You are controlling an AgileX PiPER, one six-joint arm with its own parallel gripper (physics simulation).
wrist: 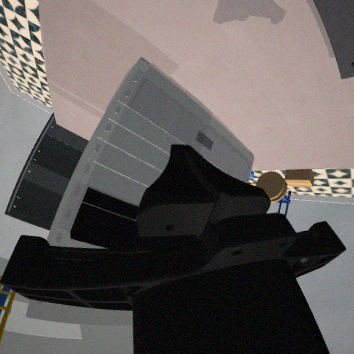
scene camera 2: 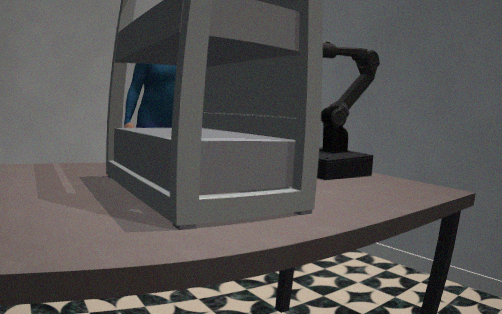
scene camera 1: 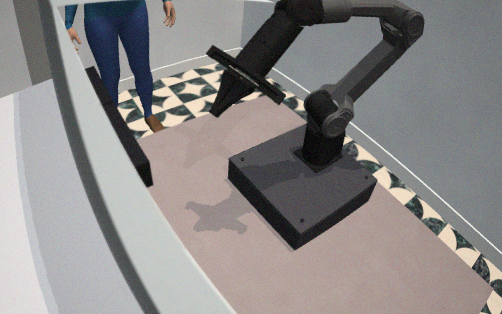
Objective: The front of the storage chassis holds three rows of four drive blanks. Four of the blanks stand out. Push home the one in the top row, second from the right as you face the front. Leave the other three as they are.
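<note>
My gripper (scene camera 1: 215, 112) (wrist: 178, 155) is shut, with no thing between its fingers; it hangs above the table, clear of the rack in scene camera 1. The grey rack (scene camera 1: 165, 260) (scene camera 2: 188, 150) (wrist: 64, 220) stands on the table. A dark box (scene camera 1: 125, 132), perhaps the chassis, juts from the rack toward the arm's side. A black area (wrist: 102, 217) shows in the rack in the wrist view, partly hidden by the gripper. I cannot make out the rows of drive blanks, nor which ones stand out.
The arm's dark base (scene camera 1: 300, 195) (scene camera 2: 345, 167) (wrist: 337, 30) sits on the brownish table (scene camera 1: 350, 260) (scene camera 2: 400, 195) (wrist: 210, 70). A person (scene camera 1: 120, 45) (scene camera 2: 155, 95) stands beyond the table. In the wrist view a dark cabinet (wrist: 50, 160) with green lights stands behind the rack.
</note>
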